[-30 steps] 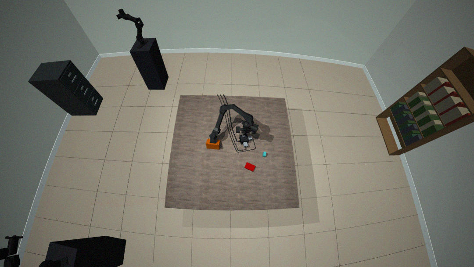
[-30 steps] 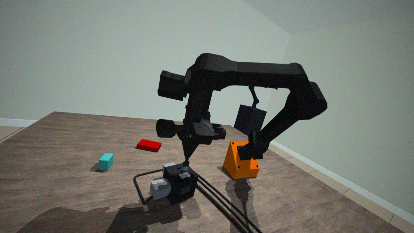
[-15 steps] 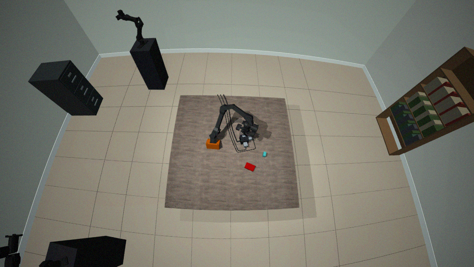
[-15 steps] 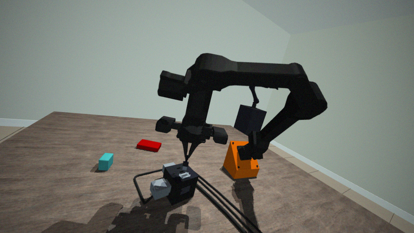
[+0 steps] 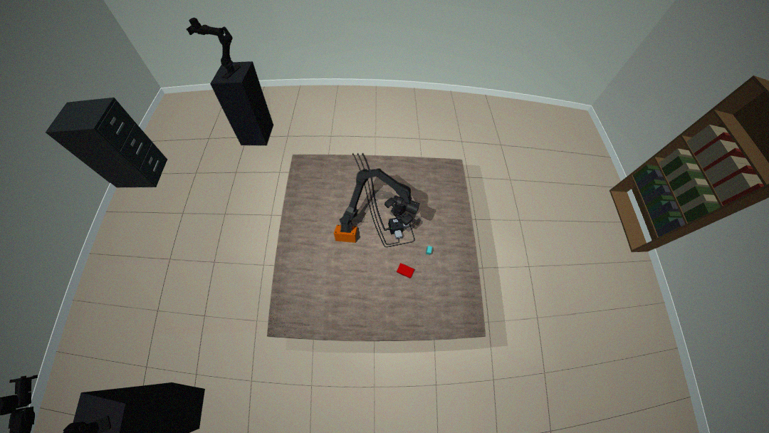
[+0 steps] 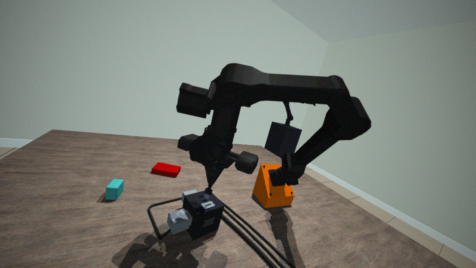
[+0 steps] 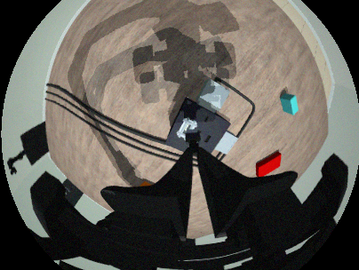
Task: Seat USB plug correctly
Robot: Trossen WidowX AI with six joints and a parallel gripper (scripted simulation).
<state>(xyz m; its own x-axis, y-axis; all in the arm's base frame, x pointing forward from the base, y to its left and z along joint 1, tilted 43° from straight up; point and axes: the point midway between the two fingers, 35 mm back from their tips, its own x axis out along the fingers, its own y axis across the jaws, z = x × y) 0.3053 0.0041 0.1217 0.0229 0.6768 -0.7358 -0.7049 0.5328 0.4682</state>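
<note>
The USB plug is 10 mm below my gripper tip. Also, from my gripper tip: light grey socket: 60 mm below, 10 mm to the left; then teal block: 220 mm ahead, 160 mm to the right, 110 mm below; then flat red block: 300 mm to the right, 120 mm below, 70 mm ahead.
</note>
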